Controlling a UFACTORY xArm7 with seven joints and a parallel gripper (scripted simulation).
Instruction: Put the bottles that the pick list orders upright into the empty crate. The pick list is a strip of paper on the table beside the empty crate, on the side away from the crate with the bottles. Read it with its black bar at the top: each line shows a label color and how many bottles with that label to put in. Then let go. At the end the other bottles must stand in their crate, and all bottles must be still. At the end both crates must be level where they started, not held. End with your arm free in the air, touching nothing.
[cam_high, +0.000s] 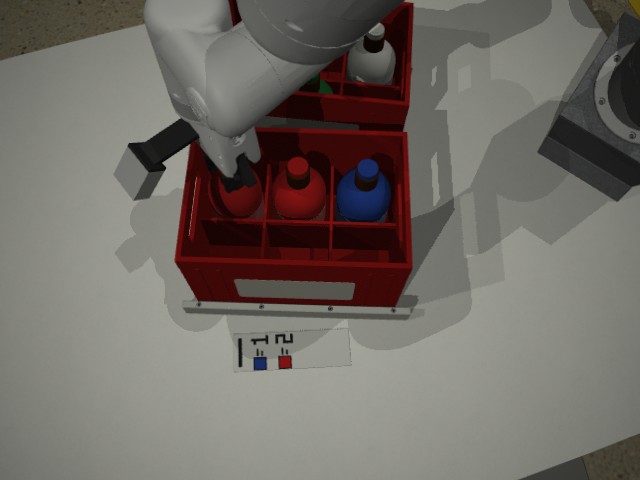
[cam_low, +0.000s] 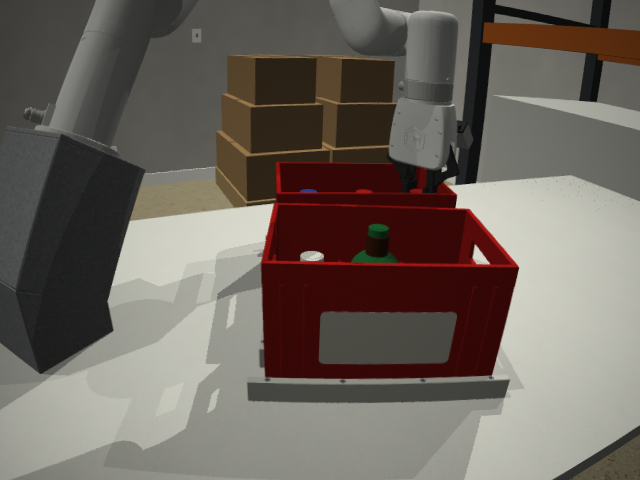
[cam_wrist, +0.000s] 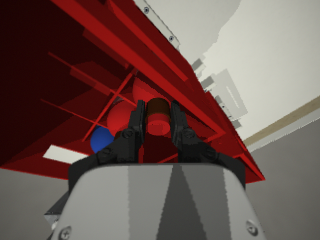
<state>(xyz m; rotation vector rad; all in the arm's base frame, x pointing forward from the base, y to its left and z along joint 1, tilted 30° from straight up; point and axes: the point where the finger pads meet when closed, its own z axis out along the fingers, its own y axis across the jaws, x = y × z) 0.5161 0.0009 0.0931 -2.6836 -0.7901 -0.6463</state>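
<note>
Right now my hand is 90 mm past the red bottle and 70 mm above it. Also, from my hand: pick list 200 mm to the left, 160 mm below, 70 mm behind; green bottle 150 mm to the right, 110 mm behind, 70 mm below; blue bottle 180 mm behind, 70 mm below, 10 mm to the left.
</note>
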